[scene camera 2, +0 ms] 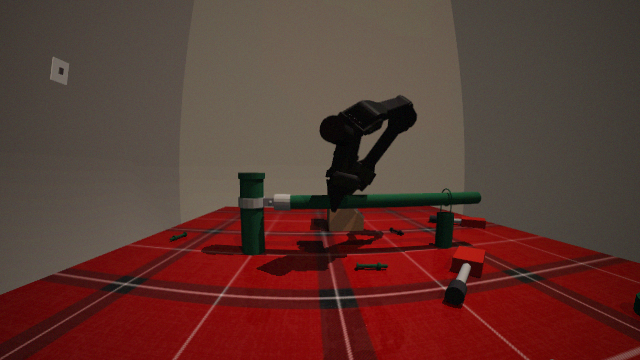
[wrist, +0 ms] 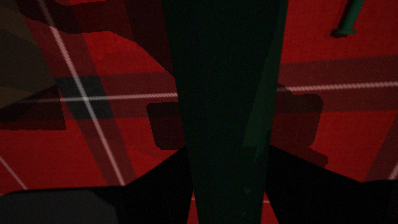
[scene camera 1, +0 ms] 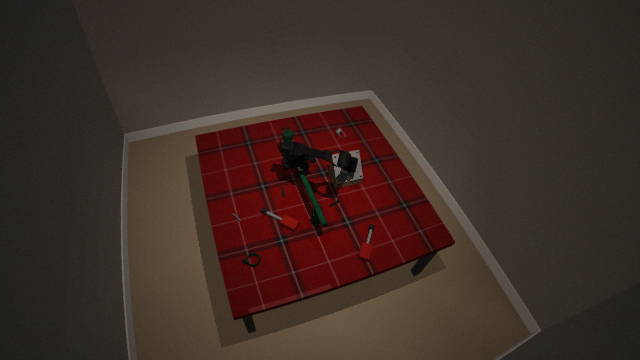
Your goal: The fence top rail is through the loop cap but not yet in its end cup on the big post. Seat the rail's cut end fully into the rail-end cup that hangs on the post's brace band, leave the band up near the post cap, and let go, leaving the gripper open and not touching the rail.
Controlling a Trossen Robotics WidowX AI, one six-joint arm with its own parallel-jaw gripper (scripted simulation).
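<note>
The gripper [scene camera 2: 332,210] is visible, and the wrist view has the gripper [wrist: 223,149] too. With it in the scene are a green top rail [scene camera 2: 402,199], which also appears as the rail [wrist: 226,67], and a big green post [scene camera 2: 252,220].
</note>
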